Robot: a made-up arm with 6 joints.
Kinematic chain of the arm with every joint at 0, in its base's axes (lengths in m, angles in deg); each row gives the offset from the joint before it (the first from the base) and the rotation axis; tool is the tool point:
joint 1: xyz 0 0 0.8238 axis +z
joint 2: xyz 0.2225 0 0 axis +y
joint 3: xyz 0 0 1.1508 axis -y
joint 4: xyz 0 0 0.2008 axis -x
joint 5: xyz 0.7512 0 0 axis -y
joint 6: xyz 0.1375 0 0 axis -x
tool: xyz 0 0 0
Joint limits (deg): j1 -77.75..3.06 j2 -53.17..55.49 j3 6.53..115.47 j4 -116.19..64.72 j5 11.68..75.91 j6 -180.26..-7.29
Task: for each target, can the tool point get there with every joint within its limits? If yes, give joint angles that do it. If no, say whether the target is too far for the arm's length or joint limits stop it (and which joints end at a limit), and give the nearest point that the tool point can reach.
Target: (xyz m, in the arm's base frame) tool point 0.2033 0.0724 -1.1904
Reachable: no: joint limits stop it (at a limit: joint 1, joint 2, joint 3, joint 4) | nearest point 1.8225 -0.0106 0.9558 | short by 2.690 m
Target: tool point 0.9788 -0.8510 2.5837
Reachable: yes | joints -39.62 31.81 75.24 -34.50 23.73 -78.49
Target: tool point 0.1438 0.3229 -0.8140
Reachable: no: joint limits stop it (at a limit: joint 1, joint 2, joint 3, joint 4) | nearest point 1.8090 -0.0185 0.9664 | short by 2.462 m
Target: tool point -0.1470 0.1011 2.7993
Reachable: yes | joints -66.86 -4.91 86.70 -62.11 51.75 -25.93
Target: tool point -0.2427 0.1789 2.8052
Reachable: yes | joints -31.62 -12.89 75.41 15.46 43.27 -23.72
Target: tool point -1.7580 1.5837 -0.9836
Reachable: no: too far | nearest point -1.1395 1.0266 1.3406 | short by 2.469 m
